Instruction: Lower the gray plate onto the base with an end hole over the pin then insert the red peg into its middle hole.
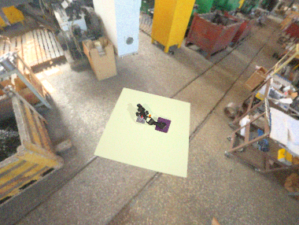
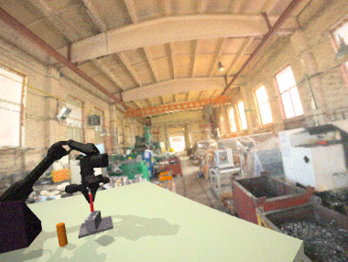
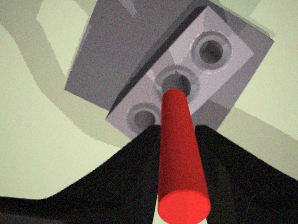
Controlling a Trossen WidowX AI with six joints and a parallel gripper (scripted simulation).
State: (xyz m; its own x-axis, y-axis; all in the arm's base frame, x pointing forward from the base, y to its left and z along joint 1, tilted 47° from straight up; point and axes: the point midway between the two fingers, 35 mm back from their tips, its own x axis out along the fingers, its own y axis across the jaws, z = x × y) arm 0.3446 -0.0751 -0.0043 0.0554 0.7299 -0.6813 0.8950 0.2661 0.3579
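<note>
Now: gripper tip 70 mm above the gray plate. From my gripper tip the other things lie so: gray base (100 mm below, 10 mm to the left, 10 mm ahead); then orange cylinder (110 mm behind, 80 mm to the right, 70 mm below); then red peg (right at my gripper tip).
</note>
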